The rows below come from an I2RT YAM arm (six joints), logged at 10 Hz.
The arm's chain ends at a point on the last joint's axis. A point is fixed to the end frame.
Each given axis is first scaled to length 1.
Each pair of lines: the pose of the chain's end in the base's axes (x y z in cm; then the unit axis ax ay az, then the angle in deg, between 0 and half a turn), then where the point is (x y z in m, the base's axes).
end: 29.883, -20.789, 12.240, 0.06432, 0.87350, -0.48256, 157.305
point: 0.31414 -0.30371 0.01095
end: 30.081, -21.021, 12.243, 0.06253, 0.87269, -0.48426, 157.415
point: 0.31589 -0.30647 0.01133
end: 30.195, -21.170, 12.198, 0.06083, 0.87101, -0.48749, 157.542
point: 0.31670 -0.30879 0.01156
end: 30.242, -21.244, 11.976, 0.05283, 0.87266, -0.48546, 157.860
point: 0.31689 -0.30911 0.00893
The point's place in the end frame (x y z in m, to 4 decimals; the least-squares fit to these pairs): 0.0377 0.0399 0.1372
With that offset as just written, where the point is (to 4 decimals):
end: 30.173, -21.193, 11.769, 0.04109, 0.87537, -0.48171, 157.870
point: 0.3169 -0.3078 0.0063
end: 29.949, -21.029, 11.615, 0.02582, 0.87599, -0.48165, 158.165
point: 0.3148 -0.3063 0.0049
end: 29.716, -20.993, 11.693, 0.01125, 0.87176, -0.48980, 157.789
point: 0.3142 -0.3081 0.0078
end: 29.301, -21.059, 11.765, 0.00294, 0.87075, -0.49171, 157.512
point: 0.3112 -0.3093 0.0092
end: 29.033, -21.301, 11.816, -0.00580, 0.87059, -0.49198, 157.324
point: 0.3095 -0.3119 0.0100
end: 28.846, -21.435, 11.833, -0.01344, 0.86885, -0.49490, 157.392
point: 0.3079 -0.3140 0.0110
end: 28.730, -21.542, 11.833, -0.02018, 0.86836, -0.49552, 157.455
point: 0.3071 -0.3153 0.0113
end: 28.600, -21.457, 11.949, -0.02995, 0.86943, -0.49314, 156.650
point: 0.3084 -0.3138 0.0123
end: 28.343, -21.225, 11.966, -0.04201, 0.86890, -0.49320, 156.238
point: 0.3077 -0.3115 0.0129
